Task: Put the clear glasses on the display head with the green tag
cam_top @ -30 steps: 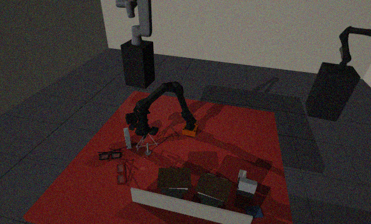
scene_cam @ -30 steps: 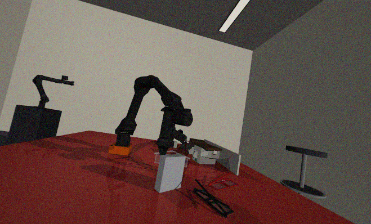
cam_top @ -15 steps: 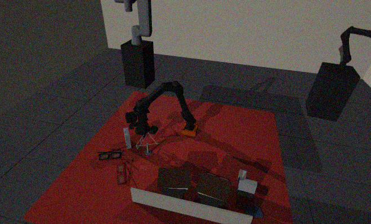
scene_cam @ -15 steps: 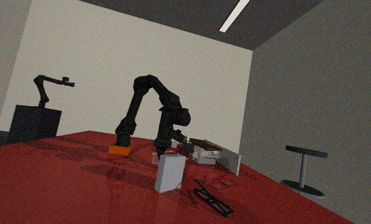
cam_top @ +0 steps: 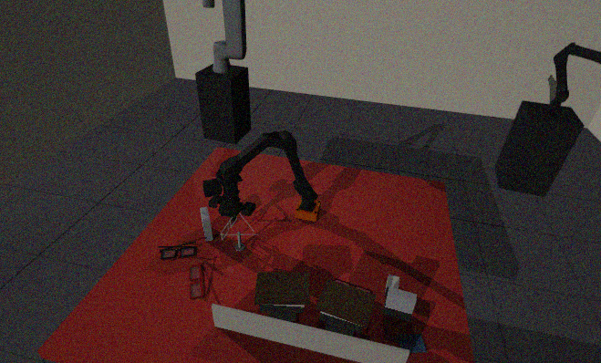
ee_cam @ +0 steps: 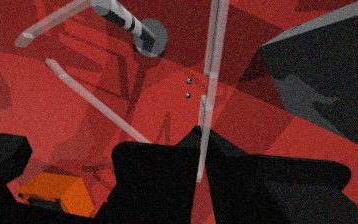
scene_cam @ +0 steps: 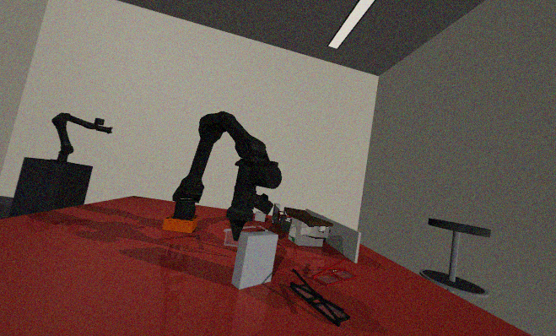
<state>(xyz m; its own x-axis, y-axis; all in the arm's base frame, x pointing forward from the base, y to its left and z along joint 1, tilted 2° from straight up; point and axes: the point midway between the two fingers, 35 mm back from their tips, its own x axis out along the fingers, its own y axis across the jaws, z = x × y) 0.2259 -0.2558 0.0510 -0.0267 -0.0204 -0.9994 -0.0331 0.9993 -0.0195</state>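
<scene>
Right now the small stand is 8 cm ahead of my gripper tip, 7 cm to the left of it and 4 cm below it. Also, from my gripper tip: blue card 27 cm ahead, 77 cm to the left, 6 cm below; white board 40 cm ahead, 45 cm to the left.
</scene>
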